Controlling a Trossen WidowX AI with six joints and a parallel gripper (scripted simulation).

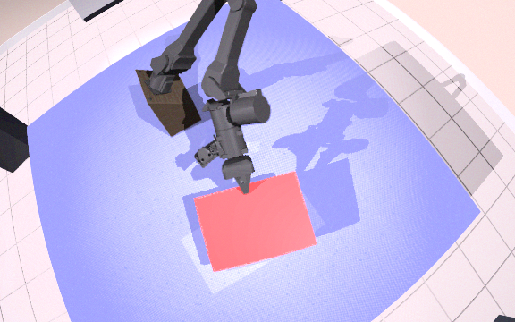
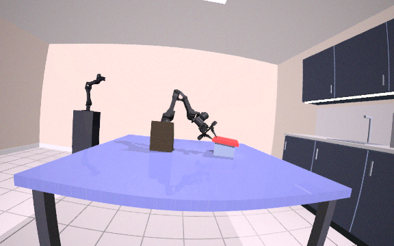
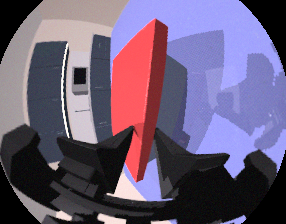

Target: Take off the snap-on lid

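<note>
My gripper tip is now 70 mm short of the red lid and 30 mm to the left of it. Round my gripper tip: storage box 70 mm ahead, 50 mm below, 30 mm to the right.
</note>
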